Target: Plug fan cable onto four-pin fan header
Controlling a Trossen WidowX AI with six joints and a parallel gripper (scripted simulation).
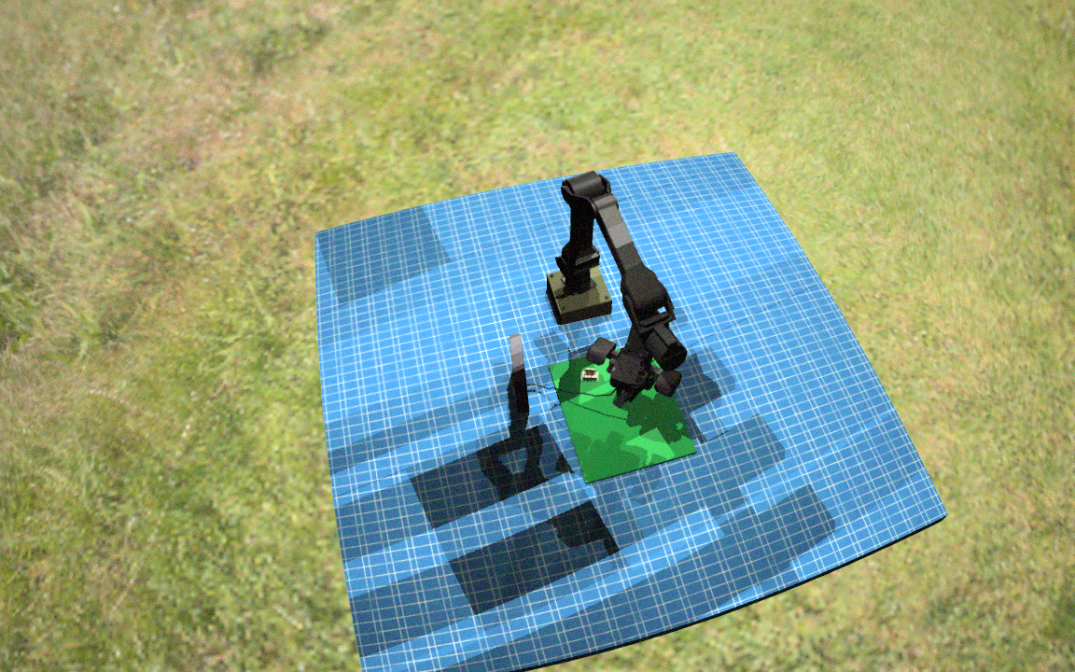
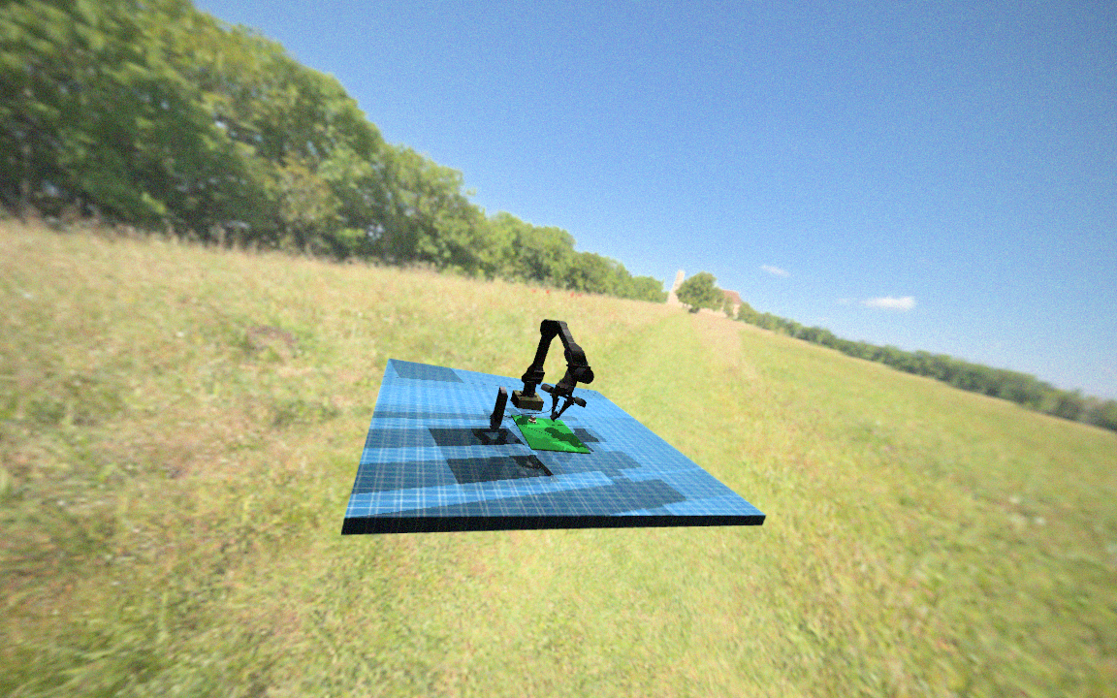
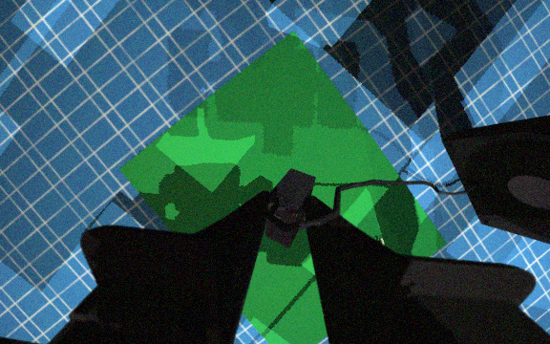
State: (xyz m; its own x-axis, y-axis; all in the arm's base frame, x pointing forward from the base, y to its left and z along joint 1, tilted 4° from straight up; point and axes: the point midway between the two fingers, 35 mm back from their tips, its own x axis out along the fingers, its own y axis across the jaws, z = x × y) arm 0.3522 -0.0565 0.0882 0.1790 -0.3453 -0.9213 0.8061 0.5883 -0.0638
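Right now my gripper tip is 3 cm past the green board, 1 cm to the right of it and 10 cm above it. Round my gripper tip: pale fan header (13 cm behind, 1 cm to the right, 9 cm below); then black fan (17 cm behind, 15 cm to the right, 3 cm below); then black fan plug (1 cm behind, 1 cm below).
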